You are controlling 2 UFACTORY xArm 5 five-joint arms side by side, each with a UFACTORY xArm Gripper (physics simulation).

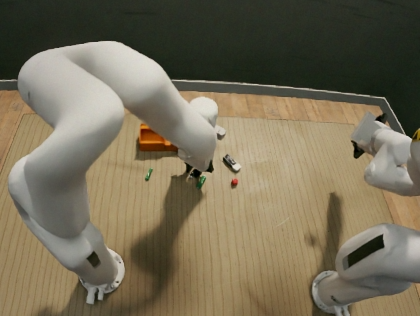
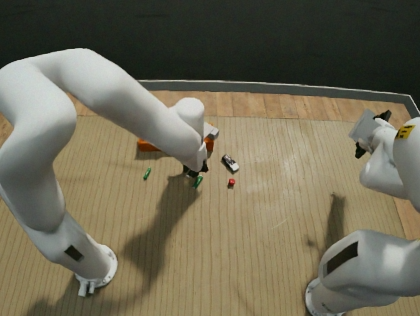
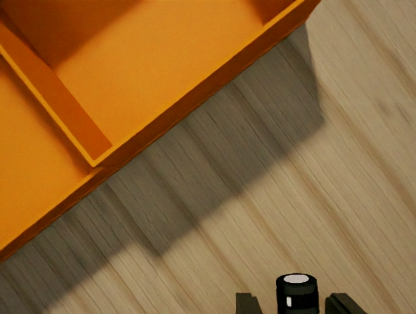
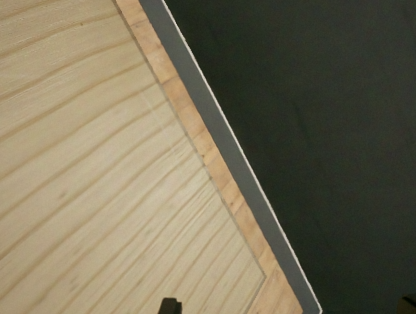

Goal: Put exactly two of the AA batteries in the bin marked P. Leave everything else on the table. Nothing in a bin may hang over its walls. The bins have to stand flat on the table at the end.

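Frame: origin at the left arm's base, x ahead, y right, z down, level; millimetres.
Seen in the pictures: left gripper, fingertip midpoint: (image 1: 193, 172) (image 2: 191, 172); left arm's base at its link origin: (image 1: 101, 271) (image 2: 96, 266); right arm's base at its link origin: (image 1: 330, 291) (image 2: 325, 298).
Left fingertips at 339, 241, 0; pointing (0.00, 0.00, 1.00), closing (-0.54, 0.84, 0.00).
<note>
Offsets run from my left fingertips to a thing's top centre, as dx, dy, dz. "*": to the spot under its first point.
A black AA battery @(* +16, +10, -14) (image 3: 297, 295) lies on the table between the fingers of my left gripper (image 1: 195, 173) (image 2: 195, 172) (image 3: 294, 304); narrow gaps show on both sides, so the gripper is open around it. A green AA battery @(-38, +26, -14) (image 1: 201, 182) (image 2: 198, 182) lies beside that gripper. A thinner green battery @(-20, -143, -10) (image 1: 149, 174) (image 2: 147, 173) lies farther left. The orange bins @(+122, -63, -46) (image 1: 158, 147) (image 2: 150, 146) (image 3: 210, 95) stand behind; my left arm hides part of them. The letters and the inside of the middle bin, P, are largely hidden. My right gripper (image 1: 369, 134) (image 2: 371, 133) (image 4: 289, 306) is open and empty, raised at the right.
A black and white eraser @(+43, +127, -13) (image 1: 231, 163) (image 2: 230, 163) lies right of my left gripper. A red die @(-31, +133, -16) (image 1: 235, 182) (image 2: 231, 182) lies in front of the eraser. The table's far edge and a grey border (image 4: 225, 125) run behind the bins and past my right gripper.
</note>
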